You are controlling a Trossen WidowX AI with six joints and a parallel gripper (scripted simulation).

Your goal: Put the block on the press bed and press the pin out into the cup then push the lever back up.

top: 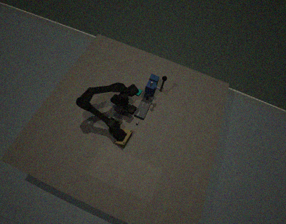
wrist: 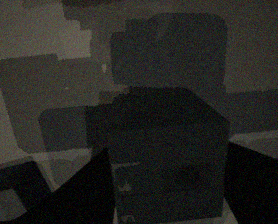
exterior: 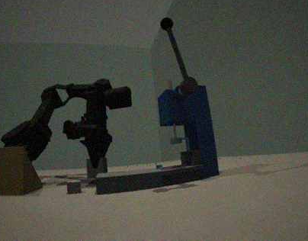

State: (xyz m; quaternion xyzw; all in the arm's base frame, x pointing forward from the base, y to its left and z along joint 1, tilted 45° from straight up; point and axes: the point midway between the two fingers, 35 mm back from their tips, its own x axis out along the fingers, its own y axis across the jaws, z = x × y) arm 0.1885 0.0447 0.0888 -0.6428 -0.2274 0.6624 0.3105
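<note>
Now: gripper tip 1 cm to the right of the pale round pin and 1 cm above it. The rest, counted from my gripper tip: teal block (21 cm ahead, 3 cm below, 2 cm to the right); then dark lever (23 cm above, 19 cm ahead, 18 cm to the right); then thin punch (19 cm ahead, 11 cm to the right, 11 cm above).
</note>
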